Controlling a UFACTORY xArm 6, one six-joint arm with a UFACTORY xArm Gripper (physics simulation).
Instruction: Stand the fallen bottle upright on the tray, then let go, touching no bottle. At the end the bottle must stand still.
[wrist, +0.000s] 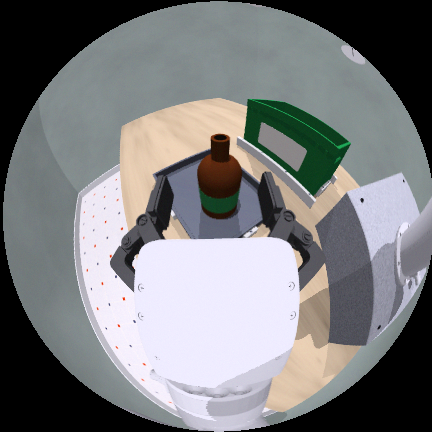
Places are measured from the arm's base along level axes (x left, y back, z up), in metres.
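Pixels of known places: gripper, fingertip midpoint: (214, 181).
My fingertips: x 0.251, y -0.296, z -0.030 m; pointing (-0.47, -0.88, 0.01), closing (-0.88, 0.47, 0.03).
Ahead of a thing's pixels: the offset from my fingertips to its top centre. "pt": to the spot under its first point. Level surfaces: height alone.
A brown bottle @(dx -0.046, dy -0.071, dz +0.003 m) (219, 177) with a green band stands upright on the grey-blue tray @(pt dx +0.010, dy -0.138, dz -0.152 m) (182, 192), its open neck pointing up. My gripper (214, 181) is open, with one black finger seen on each side of the bottle and a visible gap on both sides. The bottle shows whole, smaller than the gap between the fingers, and the fingers do not touch it. The near part of the tray is hidden behind the white gripper body.
A green crate @(dx -0.337, dy -0.120, dz +0.018 m) (320, 175) with a grey panel stands behind a pale rail @(dx -0.238, dy -0.114, dz -0.127 m) (275, 171) at the back right. A large grey block (350, 270) is at the right. A white dotted board (102, 240) lies at the left. All are around the wooden table @(dz -0.157 m) (145, 135).
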